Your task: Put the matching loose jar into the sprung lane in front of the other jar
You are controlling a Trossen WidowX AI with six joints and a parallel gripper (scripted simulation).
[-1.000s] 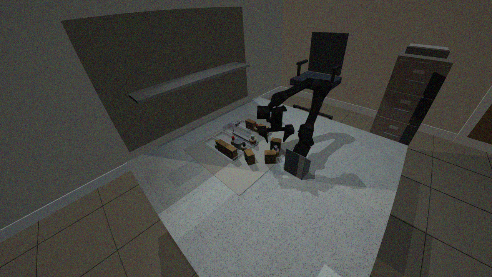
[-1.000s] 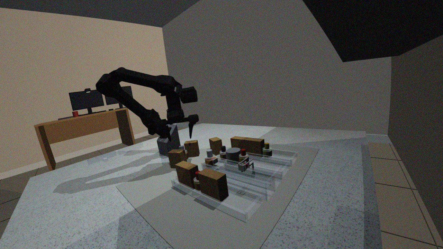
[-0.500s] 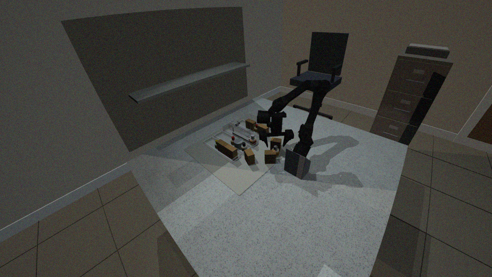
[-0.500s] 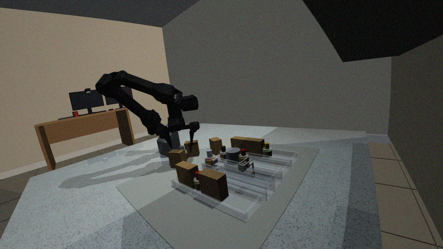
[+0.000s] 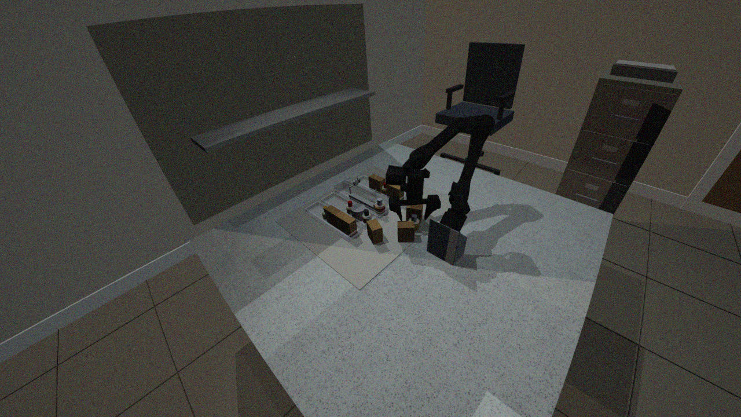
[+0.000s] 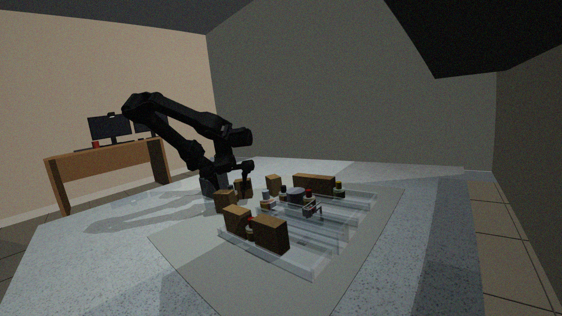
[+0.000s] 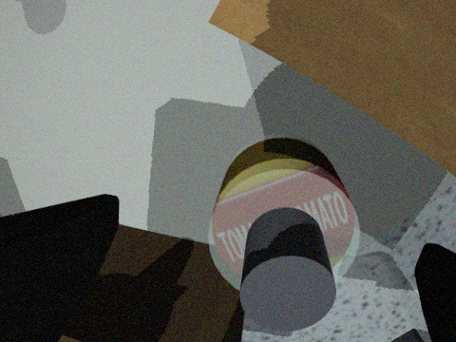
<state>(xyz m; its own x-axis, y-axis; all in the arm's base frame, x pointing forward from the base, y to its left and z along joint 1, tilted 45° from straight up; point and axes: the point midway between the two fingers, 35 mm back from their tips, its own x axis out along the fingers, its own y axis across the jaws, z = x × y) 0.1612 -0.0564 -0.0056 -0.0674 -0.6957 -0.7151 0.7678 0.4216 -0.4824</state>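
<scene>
Now: the wide grey can 230 mm ahead of my gripper tip, 70 mm to the left of it and 20 mm below it. Round my gripper tip: clear-walled lane: 320 mm ahead, 40 mm to the right, 30 mm below.
</scene>
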